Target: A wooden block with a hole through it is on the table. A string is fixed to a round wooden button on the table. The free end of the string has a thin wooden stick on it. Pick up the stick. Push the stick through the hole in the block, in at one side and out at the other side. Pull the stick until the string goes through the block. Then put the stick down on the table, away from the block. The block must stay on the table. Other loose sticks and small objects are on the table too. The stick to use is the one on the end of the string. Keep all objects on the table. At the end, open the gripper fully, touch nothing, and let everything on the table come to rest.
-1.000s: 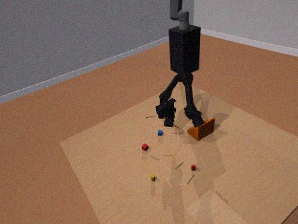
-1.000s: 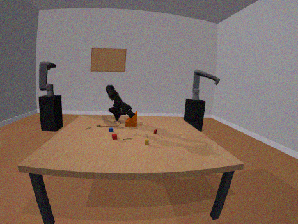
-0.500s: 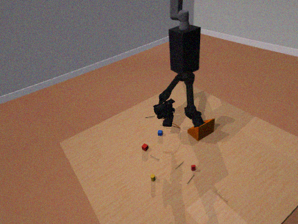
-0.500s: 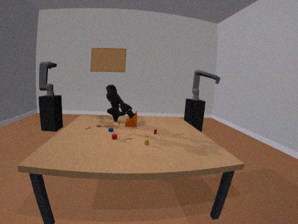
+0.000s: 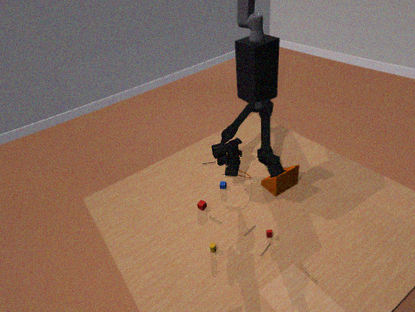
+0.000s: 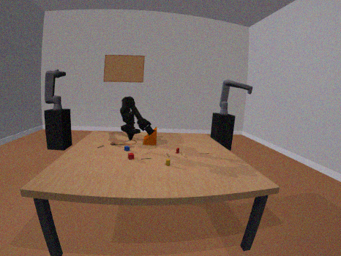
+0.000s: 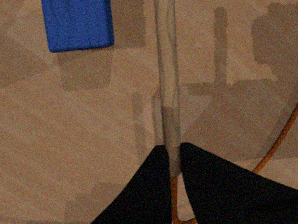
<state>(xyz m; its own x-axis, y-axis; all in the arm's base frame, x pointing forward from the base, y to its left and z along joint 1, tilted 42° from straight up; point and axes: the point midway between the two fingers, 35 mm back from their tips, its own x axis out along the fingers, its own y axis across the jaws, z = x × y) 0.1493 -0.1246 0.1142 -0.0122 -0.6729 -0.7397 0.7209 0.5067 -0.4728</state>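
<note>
My gripper tip is 70 mm short of the blue cube, 50 mm above it and 20 mm to the left of it. From my gripper tip the other things lie so: red cube (240 mm ahead, 40 mm below, 30 mm to the left); short stick (240 mm to the right, 60 mm below); round wooden button (160 mm to the right, 70 mm behind, 60 mm below).
</note>
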